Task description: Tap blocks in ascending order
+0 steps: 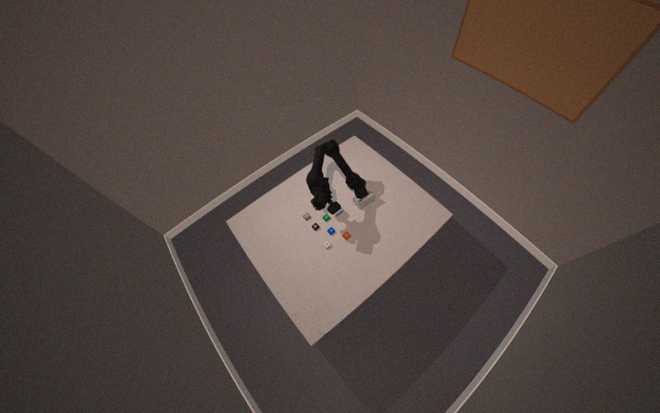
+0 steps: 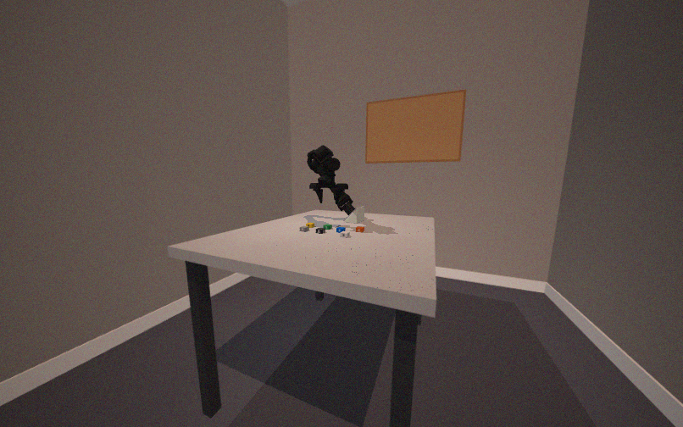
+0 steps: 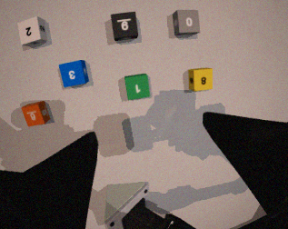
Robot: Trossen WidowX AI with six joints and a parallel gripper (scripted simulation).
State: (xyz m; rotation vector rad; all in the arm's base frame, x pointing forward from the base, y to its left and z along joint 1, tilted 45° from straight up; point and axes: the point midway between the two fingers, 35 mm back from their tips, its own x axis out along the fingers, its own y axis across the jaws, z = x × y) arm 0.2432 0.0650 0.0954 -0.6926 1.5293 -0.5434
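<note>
Now: gripper tip 100 mm short of the grey block, 70 mm to the left of it and 120 mm above it. The rest, counted from my gripper tip: blue block: 40 mm ahead, 90 mm to the left, 120 mm below; then green block: 10 mm ahead, 120 mm below; then black block: 100 mm ahead, 10 mm to the left, 120 mm below.
</note>
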